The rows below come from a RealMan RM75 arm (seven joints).
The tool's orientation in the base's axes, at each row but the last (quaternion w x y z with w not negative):
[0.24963 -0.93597 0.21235 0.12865]
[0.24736 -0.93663 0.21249 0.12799]
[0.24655 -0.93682 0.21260 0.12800]
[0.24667 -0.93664 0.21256 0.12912]
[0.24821 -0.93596 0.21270 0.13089]
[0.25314 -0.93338 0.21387 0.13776]
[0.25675 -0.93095 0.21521 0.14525]
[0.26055 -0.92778 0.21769 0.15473]
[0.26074 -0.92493 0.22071 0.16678]
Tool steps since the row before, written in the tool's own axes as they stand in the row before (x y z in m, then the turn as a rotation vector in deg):
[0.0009 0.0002 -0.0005 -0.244 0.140 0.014]
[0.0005 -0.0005 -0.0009 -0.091 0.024 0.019]
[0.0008 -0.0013 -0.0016 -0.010 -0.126 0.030]
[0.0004 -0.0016 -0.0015 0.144 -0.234 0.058]
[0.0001 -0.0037 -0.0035 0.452 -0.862 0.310]
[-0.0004 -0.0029 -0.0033 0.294 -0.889 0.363]
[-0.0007 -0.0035 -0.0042 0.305 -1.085 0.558]
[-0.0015 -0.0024 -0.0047 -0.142 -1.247 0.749]
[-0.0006 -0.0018 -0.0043 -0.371 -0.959 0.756]
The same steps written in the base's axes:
[0.0008 -0.0007 0.0000 -0.280 -0.021 0.015]
[0.0008 -0.0002 0.0008 -0.093 0.021 0.006]
[0.0015 -0.0001 0.0016 0.045 0.118 0.029]
[0.0013 0.0004 0.0018 0.226 0.166 -0.004]
[0.0023 0.0011 0.0044 0.752 0.688 -0.067]
[0.0015 0.0006 0.0041 0.619 0.790 -0.042]
[0.0017 0.0007 0.0052 0.690 1.044 -0.126]
[0.0007 -0.0003 0.0054 0.352 1.418 -0.036]
[0.0012 -0.0008 0.0045 0.015 1.275 -0.062]

